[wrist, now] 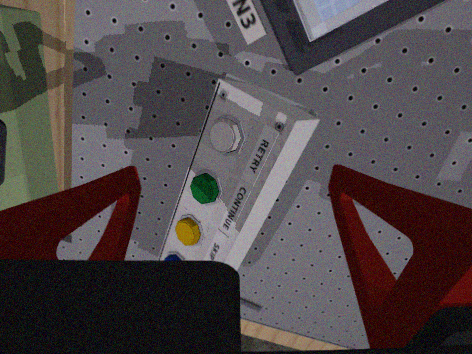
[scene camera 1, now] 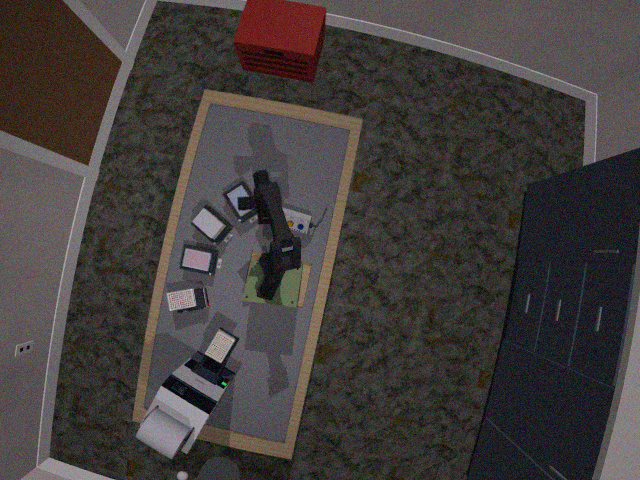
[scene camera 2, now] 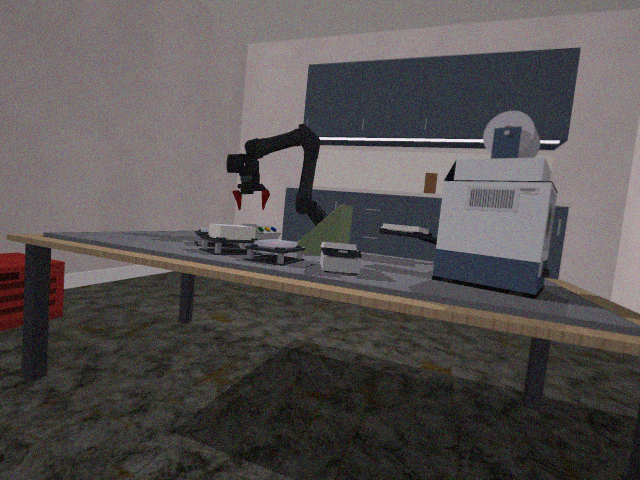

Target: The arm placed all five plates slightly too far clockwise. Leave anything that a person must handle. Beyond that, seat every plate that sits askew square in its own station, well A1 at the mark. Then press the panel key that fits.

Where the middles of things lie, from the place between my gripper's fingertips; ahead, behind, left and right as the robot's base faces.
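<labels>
Relative to the blue-topped well plate [wrist: 315, 26], my gripper is 15 cm short of it, 3 cm to the left of it and 9 cm above it. The white cylinder [scene camera 1: 160, 431] is 12 cm ahead of my hand, 90 cm to the left of it and 25 cm above it.
</labels>
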